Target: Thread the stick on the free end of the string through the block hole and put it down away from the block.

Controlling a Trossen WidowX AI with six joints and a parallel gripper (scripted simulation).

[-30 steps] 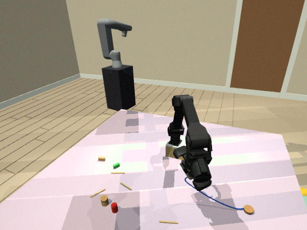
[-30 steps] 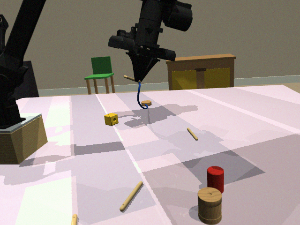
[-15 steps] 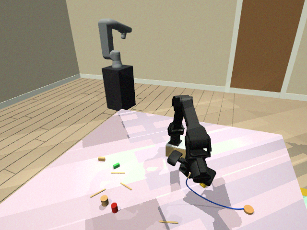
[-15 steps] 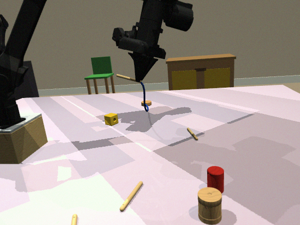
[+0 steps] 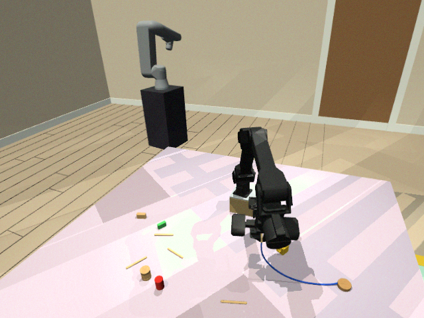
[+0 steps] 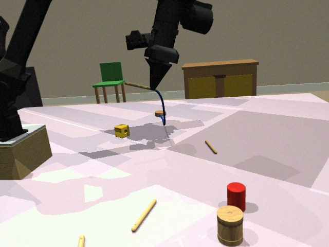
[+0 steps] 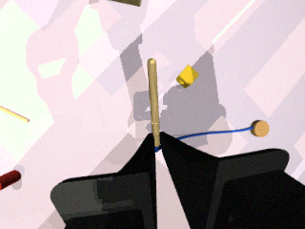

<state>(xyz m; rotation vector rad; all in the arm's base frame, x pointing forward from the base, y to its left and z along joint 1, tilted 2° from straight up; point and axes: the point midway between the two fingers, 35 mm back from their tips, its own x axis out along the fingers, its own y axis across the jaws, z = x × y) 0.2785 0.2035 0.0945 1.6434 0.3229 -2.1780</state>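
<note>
Now: gripper tip 12 cm past the yellow block, 4 cm to the right of it and 12 cm above it. Also, from my gripper tip: red cylinder: 22 cm ahead, 24 cm to the right, 12 cm below; then round wooden button: 8 cm behind, 25 cm to the left, 13 cm below; then thin wooden stick: 1 cm behind, 1 cm to the right, 1 cm above.
</note>
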